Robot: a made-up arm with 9 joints. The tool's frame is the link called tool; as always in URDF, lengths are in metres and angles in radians.
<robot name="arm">
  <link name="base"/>
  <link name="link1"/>
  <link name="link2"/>
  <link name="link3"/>
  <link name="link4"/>
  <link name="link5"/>
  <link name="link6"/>
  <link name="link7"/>
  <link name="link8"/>
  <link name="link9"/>
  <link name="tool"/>
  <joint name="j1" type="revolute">
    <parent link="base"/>
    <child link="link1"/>
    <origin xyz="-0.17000 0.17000 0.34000"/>
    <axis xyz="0 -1 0"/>
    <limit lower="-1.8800" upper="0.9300"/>
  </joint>
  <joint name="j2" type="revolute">
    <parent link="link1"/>
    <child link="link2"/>
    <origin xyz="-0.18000 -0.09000 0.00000"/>
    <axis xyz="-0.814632 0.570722 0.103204"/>
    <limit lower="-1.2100" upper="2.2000"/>
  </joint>
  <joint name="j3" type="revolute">
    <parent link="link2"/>
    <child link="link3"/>
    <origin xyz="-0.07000 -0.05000 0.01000"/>
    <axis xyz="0 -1 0"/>
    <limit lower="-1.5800" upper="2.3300"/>
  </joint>
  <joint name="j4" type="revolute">
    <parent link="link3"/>
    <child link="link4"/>
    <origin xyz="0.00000 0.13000 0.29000"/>
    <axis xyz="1 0 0"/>
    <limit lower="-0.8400" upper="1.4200"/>
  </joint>
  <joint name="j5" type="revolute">
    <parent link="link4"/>
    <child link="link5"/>
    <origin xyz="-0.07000 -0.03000 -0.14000"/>
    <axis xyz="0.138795 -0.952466 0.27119"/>
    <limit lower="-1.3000" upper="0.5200"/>
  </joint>
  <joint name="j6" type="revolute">
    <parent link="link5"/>
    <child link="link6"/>
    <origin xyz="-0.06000 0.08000 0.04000"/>
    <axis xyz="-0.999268 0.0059 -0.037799"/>
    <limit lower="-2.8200" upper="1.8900"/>
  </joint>
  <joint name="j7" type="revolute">
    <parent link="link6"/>
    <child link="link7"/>
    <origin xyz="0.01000 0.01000 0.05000"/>
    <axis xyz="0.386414 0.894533 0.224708"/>
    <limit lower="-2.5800" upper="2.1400"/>
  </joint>
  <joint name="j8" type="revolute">
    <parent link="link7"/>
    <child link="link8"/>
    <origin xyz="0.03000 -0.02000 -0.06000"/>
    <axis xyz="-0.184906 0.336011 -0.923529"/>
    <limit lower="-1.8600" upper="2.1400"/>
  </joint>
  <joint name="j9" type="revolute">
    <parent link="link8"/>
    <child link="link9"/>
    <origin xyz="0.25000 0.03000 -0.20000"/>
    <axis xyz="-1 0 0"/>
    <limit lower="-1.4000" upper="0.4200"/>
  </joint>
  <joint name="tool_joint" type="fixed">
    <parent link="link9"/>
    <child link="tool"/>
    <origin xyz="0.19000 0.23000 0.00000" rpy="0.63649 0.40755 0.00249"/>
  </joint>
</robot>
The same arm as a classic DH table. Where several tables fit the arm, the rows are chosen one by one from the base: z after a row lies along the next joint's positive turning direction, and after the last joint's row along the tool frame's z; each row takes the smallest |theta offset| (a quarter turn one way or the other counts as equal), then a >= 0, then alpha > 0; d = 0 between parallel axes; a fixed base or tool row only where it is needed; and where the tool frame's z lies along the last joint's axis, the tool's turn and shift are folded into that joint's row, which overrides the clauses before.
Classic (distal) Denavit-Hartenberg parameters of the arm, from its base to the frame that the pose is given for. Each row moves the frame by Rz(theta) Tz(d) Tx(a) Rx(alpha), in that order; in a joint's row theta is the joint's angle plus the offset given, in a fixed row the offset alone. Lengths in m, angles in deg.
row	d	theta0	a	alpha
base (fixed)	0.34	0	-0.17	90
j1	0.0441	82.78	-0.0226	-124.8
j2	0.3036	0	0.0011	124.8
j3	-0.0309	7.22	0.29	90
j4	-0.0687	-15.89	-0.1429	-82.02
j5	-0.0757	2.01	0.0621	-98.89
j6	0.0458	-28.78	0.046	-112.91
j7	0.0022	-75.53	-0.0511	88.76
j8	0.2453	66.59	-0.0402	79.34
j9	-0.526	-18.8	0.1793	108.68
tool (fixed)	-0.1521	-104.27	0	0
Joint limits (deg, base to tool): -107.72..53.29 -69.33..126.05 -90.53..133.5 -48.13..81.36 -74.48..29.79 -161.57..108.29 -147.82..122.61 -106.57..122.61 -80.21..24.06

